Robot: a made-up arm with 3 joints. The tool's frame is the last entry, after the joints.
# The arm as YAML. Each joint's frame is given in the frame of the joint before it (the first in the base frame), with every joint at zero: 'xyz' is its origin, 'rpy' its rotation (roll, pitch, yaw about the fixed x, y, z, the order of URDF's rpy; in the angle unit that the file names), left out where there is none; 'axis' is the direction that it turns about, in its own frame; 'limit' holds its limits. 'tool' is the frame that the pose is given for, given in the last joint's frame.
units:
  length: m
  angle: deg
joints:
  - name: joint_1
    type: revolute
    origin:
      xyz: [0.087, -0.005, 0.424]
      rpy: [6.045, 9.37, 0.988]
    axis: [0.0, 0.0, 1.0]
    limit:
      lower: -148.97
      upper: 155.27
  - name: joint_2
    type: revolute
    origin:
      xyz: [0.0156, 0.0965, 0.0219]
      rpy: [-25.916, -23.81, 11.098]
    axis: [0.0, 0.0, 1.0]
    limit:
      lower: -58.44
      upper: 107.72
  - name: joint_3
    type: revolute
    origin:
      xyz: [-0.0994, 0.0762, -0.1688]
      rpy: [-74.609, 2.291, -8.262]
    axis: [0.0, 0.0, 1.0]
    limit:
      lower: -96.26
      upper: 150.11
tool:
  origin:
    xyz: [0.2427, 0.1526, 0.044]
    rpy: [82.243, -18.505, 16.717]
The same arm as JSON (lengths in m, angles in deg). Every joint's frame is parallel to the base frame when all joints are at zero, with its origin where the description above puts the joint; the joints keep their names.
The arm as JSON. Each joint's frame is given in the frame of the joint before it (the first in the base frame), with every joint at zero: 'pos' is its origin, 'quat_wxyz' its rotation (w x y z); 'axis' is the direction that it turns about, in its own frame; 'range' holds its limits. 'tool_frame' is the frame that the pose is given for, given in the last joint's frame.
{
  "length_unit": "m",
  "angle_unit": "deg",
  "joints": [
    {
      "joint": "joint_1",
      "pos": [
        0.087,
        -0.005,
        0.424
      ],
      "quat_wxyz": [
        1.0,
        0.0,
        0.0,
        0.0
      ],
      "axis": [
        0.163695,
        -0.102497,
        0.981172
      ],
      "range": [
        -148.97,
        155.27
      ]
    },
    {
      "joint": "joint_2",
      "pos": [
        0.019,
        0.094,
        0.029
      ],
      "quat_wxyz": [
        1.0,
        0.0,
        0.0,
        0.0
      ],
      "axis": [
        -0.2998,
        0.2652,
        0.9164
      ],
      "range": [
        -58.44,
        107.72
      ]
    },
    {
      "joint": "joint_3",
      "pos": [
        -0.049,
        0.013,
        -0.204
      ],
      "quat_wxyz": [
        1.0,
        0.0,
        0.0,
        0.0
      ],
      "axis": "+y",
      "range": [
        -96.26,
        150.11
      ]
    }
  ],
  "tool_frame": {
    "pos": [
      0.275,
      0.044,
      -0.081
    ],
    "quat_wxyz": [
      0.984786,
      -0.065395,
      -0.002474,
      0.160979
    ]
  }
}

